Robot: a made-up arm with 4 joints.
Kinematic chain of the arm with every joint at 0, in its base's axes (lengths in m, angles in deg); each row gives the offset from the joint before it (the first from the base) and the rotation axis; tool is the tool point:
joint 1: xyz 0 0 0.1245 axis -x
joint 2: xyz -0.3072 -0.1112 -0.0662 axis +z
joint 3: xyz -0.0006 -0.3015 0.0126 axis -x
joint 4: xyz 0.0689 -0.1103 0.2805 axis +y
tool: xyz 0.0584 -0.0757 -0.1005
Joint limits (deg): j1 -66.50..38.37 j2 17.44..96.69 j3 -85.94..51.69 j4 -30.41..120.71
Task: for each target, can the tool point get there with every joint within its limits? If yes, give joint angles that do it. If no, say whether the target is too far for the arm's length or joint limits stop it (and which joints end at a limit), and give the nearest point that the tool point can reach.
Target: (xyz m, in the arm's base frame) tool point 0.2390 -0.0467 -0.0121
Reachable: yes | joints -18.35 84.99 -55.76 28.58
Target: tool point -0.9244 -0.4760 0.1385
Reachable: no: joint limits stop it (at a limit: joint 2, joint 3, joint 4) | nearest point -0.2942 -0.4107 0.1366 | short by 0.634 m
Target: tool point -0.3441 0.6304 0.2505
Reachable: no: joint limits stop it (at a limit: joint 1, joint 2, joint 3, joint 4) | nearest point -0.0871 0.2102 0.2525 | short by 0.493 m
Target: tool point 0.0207 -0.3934 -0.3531
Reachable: yes | joints -37.62 37.48 -68.11 97.73
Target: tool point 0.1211 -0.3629 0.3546
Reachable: yes | joints 18.90 56.01 -12.62 75.80
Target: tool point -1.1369 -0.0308 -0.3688
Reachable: no: too far | nearest point -0.2869 -0.3629 -0.0764 | short by 0.958 m
